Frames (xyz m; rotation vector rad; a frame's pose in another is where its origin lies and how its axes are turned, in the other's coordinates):
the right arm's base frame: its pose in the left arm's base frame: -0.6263 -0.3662 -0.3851 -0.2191 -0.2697 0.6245
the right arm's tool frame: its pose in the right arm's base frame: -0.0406 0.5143 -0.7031 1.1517 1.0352 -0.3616
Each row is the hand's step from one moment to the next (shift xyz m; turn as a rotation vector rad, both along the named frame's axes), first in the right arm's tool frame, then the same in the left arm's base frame.
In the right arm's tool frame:
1: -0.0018 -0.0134 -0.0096 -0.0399 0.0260 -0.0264
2: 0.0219 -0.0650 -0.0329 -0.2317 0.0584 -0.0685
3: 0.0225 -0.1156 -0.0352 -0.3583 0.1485 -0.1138
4: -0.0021 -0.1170 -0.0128 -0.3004 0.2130 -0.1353
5: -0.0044 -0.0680 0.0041 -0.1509 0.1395 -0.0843
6: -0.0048 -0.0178 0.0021 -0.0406 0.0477 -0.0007
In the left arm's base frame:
1: -0.0110 -0.0079 -0.0096 -0.0391 0.0154 0.0346
2: -0.0259 -0.0313 -0.0643 -0.1694 -0.0202 0.1808
3: -0.0349 -0.0716 -0.0936 -0.2600 0.0196 0.3088
4: -0.0291 -0.0918 -0.0678 -0.2386 0.1049 0.2932
5: -0.0088 -0.0592 -0.0328 -0.1288 0.0858 0.1593
6: -0.0033 -0.0174 -0.0055 -0.0147 0.0227 0.0565

